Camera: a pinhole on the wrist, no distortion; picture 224 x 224 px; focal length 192.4 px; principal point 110.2 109.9 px. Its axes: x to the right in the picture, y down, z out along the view. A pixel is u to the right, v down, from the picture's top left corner.
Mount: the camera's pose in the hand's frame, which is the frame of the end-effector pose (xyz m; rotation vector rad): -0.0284 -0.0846 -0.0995 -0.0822 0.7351 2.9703
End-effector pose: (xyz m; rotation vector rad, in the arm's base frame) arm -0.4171 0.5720 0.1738 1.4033 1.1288 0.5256
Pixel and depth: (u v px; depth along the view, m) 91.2 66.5 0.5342
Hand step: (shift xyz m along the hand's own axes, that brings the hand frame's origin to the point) 0.0176 0.2679 0.3204
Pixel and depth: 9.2 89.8 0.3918
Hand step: 0.1672 0.1212 0.2423
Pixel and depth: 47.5 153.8 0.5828
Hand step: 0.1295 0.0582 0.4905
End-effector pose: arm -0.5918 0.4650 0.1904 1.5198 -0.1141 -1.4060
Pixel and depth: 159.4 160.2 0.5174
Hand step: -0.1893 0.0466 0.4108
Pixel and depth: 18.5 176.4 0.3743
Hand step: 0.1251 -0.0353 0.3038
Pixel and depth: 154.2 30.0 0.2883
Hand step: -0.0926 0.1600 0.0950
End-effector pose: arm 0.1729 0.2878 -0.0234 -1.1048 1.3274 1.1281
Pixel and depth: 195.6 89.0 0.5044
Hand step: -0.2627 0.2141 0.3047
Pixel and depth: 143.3 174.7 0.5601
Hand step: -0.1598 0.0172 0.4758
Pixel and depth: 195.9 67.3 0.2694
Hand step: -0.1512 0.1018 0.1023
